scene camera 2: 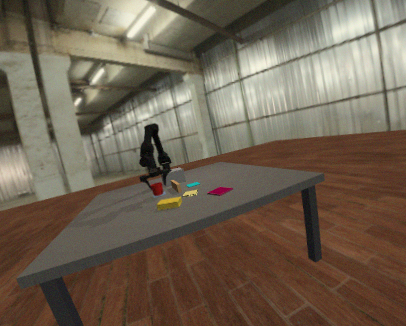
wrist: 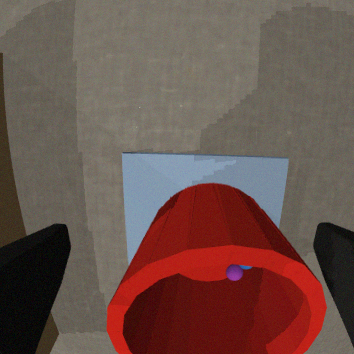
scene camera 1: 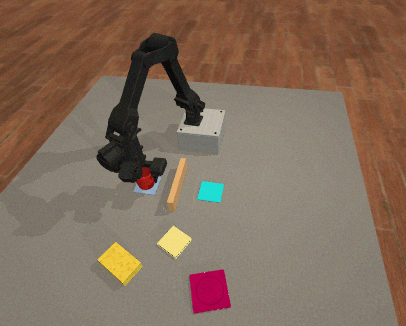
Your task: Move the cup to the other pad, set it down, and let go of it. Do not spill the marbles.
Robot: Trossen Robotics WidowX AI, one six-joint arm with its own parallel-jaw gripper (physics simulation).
Scene:
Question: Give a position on a red cup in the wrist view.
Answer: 175,287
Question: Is my gripper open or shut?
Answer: Open.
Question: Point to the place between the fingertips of my gripper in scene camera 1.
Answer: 143,181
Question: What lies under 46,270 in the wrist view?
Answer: My gripper.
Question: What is my gripper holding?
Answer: Nothing.

